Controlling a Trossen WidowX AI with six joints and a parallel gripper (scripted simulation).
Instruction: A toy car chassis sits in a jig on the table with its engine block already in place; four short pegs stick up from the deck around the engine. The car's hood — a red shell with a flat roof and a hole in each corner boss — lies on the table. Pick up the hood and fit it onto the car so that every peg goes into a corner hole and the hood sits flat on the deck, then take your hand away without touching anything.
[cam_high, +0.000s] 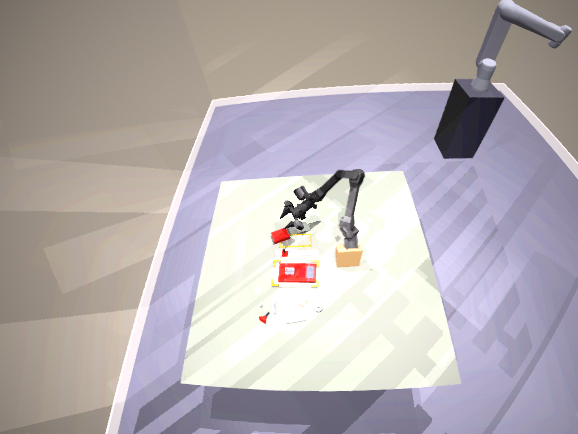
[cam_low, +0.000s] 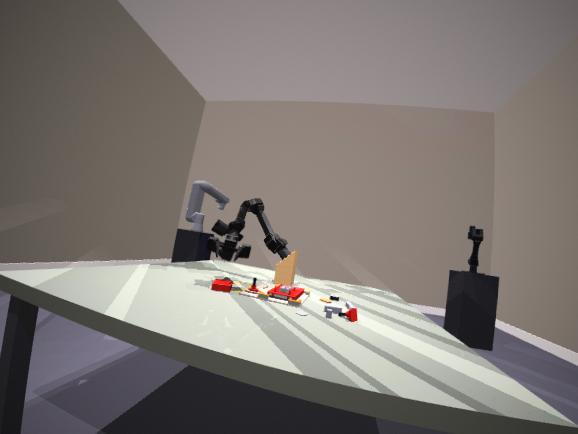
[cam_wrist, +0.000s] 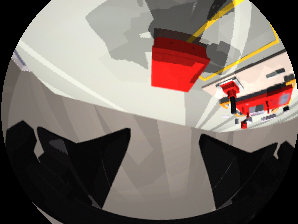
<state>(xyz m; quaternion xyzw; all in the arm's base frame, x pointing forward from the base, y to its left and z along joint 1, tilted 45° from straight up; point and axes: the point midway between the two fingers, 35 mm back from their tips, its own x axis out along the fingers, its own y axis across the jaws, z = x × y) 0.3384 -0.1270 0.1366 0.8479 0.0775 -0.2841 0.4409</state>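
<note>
Now: gripper tip 20 mm short of the red hood, 20 mm to the right of it and 100 mm above it.
</note>
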